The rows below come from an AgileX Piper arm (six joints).
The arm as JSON. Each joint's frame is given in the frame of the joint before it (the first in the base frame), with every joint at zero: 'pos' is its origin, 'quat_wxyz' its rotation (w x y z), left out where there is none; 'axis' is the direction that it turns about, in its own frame. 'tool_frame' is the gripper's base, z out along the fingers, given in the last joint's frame.
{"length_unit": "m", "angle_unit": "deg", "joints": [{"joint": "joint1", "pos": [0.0, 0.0, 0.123], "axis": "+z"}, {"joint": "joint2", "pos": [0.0, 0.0, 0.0], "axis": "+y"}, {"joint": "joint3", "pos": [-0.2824, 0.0, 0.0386], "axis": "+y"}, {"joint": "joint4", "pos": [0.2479, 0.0, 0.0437], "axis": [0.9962, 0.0, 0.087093]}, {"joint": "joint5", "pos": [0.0, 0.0, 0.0], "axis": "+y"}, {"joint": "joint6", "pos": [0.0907, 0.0, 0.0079], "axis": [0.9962, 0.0, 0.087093]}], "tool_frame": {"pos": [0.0, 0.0, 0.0], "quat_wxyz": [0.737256, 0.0, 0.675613, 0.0]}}
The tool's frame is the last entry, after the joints.
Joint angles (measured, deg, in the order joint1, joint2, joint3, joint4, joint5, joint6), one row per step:
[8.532, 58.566, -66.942, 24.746, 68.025, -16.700]
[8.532, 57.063, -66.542, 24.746, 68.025, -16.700]
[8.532, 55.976, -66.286, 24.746, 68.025, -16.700]
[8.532, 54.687, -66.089, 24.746, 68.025, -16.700]
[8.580, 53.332, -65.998, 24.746, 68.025, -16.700]
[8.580, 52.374, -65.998, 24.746, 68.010, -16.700]
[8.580, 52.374, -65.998, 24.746, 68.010, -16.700]
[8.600, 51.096, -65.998, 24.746, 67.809, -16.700]
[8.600, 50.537, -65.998, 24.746, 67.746, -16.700]
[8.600, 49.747, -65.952, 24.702, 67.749, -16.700]
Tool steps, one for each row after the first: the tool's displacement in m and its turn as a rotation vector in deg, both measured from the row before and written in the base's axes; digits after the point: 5 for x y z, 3 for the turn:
[-0.00703, -0.00105, 0.00249, 0.164, -1.091, 0.000]
[-0.00511, -0.00077, 0.00185, 0.123, -0.822, 0.000]
[-0.00613, -0.00092, 0.00261, 0.162, -1.080, 0.000]
[-0.00660, -0.00086, 0.00318, 0.188, -1.250, 0.048]
[-0.00469, -0.00071, 0.00249, 0.147, -0.960, -0.006]
[0.00000, 0.00000, 0.00000, 0.000, 0.000, 0.000]
[-0.00612, -0.00093, 0.00338, 0.246, -1.440, -0.059]
[-0.00272, -0.00043, 0.00141, 0.101, -0.608, -0.025]
[-0.00392, -0.00065, 0.00160, 0.070, -0.739, -0.014]

